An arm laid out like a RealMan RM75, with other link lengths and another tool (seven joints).
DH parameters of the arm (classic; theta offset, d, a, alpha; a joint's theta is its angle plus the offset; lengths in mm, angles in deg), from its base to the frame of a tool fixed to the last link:
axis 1: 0 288.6 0 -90
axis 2: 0 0 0 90
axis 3: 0 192 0 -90
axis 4: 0 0 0 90
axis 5: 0 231 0 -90
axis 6: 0 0 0 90
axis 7: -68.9 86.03 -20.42 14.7
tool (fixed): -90 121.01 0 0
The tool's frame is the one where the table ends.
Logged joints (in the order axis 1, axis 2, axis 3, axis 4, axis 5, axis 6, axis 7), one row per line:
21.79 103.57 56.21 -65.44 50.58 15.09 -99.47
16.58 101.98 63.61 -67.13 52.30 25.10 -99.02
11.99 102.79 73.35 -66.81 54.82 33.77 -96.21
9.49 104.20 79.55 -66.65 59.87 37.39 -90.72
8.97 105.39 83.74 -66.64 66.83 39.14 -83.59
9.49 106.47 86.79 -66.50 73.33 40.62 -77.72
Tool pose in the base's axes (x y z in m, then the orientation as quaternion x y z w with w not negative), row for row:
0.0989 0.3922 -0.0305 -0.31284 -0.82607 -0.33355 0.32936
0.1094 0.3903 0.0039 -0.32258 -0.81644 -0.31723 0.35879
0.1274 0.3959 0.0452 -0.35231 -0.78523 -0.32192 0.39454
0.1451 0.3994 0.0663 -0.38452 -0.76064 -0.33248 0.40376
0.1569 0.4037 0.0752 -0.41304 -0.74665 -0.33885 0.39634
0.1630 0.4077 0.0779 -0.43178 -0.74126 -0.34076 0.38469
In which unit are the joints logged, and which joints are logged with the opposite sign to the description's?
The joints are logged in degrees. Opposite sign: axis 4, axis 5.
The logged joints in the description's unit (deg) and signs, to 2 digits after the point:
21.79 103.57 56.21 65.44 -50.58 15.09 -99.47
16.58 101.98 63.61 67.13 -52.30 25.10 -99.02
11.99 102.79 73.35 66.81 -54.82 33.77 -96.21
9.49 104.20 79.55 66.65 -59.87 37.39 -90.72
8.97 105.39 83.74 66.64 -66.83 39.14 -83.59
9.49 106.47 86.79 66.50 -73.33 40.62 -77.72

